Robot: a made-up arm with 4 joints. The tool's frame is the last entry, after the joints.
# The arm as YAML. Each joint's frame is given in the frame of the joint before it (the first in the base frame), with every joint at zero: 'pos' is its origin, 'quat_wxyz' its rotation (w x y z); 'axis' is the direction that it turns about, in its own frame. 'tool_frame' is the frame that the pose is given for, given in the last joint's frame.
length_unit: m
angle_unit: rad
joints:
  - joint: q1
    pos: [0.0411, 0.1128, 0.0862]
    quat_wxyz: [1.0, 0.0, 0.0, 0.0]
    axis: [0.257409, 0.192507, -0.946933]
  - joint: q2
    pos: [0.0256, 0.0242, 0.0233]
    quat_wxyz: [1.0, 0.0, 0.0, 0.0]
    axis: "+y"
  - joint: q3
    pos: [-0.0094, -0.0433, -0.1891]
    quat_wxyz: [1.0, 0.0, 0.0, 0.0]
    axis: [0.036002, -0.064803, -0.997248]
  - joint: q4
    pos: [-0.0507, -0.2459, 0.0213]
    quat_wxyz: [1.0, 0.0, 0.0, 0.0]
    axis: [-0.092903, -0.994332, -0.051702]
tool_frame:
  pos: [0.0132, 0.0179, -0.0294]
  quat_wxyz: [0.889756, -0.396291, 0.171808, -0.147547]
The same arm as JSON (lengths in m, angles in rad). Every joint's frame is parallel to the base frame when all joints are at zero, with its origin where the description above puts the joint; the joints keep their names.
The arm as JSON. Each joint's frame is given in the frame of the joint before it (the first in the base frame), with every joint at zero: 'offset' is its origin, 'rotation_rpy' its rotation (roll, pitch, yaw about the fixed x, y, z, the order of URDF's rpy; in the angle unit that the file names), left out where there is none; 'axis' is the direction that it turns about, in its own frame. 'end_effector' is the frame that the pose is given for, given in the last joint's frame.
{"length_unit": "m", "angle_unit": "rad", "chain": [
  {"id": "q1", "offset": [0.0411, 0.1128, 0.0862], "axis": [0.257409, 0.192507, -0.946933]},
  {"id": "q2", "offset": [0.0256, 0.0242, 0.0233], "axis": "+y"},
  {"id": "q3", "offset": [-0.0094, -0.0433, -0.1891], "axis": [0.036002, -0.064803, -0.997248]},
  {"id": "q4", "offset": [-0.0507, -0.2459, 0.0213], "axis": [-0.092903, -0.994332, -0.051702]}
], "end_effector": {"offset": [0.0132, 0.0179, -0.0294], "rotation_rpy": [-0.8784, 0.1899, -0.4181]}}

